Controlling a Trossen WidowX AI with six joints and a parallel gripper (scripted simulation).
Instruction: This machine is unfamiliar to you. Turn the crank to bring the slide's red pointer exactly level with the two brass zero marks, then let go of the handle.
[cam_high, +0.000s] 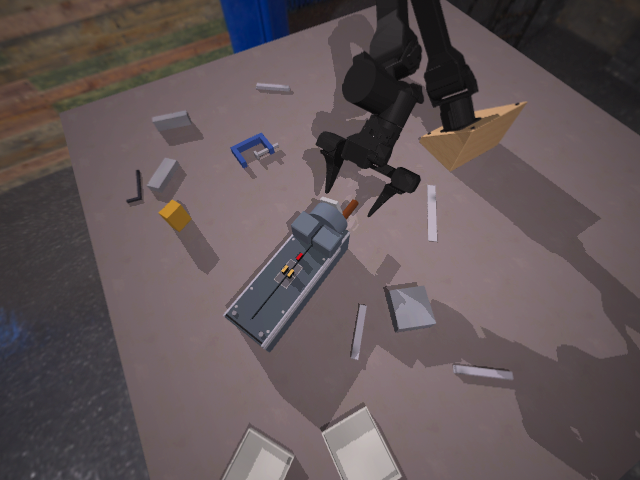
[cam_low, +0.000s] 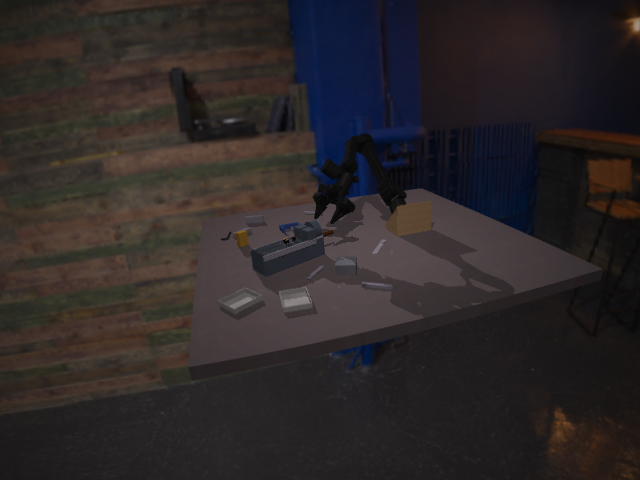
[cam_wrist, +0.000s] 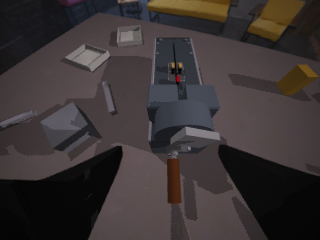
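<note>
The red pointer is 12 cm ahead of my gripper tip, 4 cm below it and 3 cm to the left of it. The rest, counted from my gripper tip: grey block 21 cm to the left, 10 cm below, 1 cm behind; blue clamp 32 cm to the right, 11 cm below, 6 cm ahead; brown crank handle 6 cm below, 2 cm to the right, 2 cm behind.
</note>
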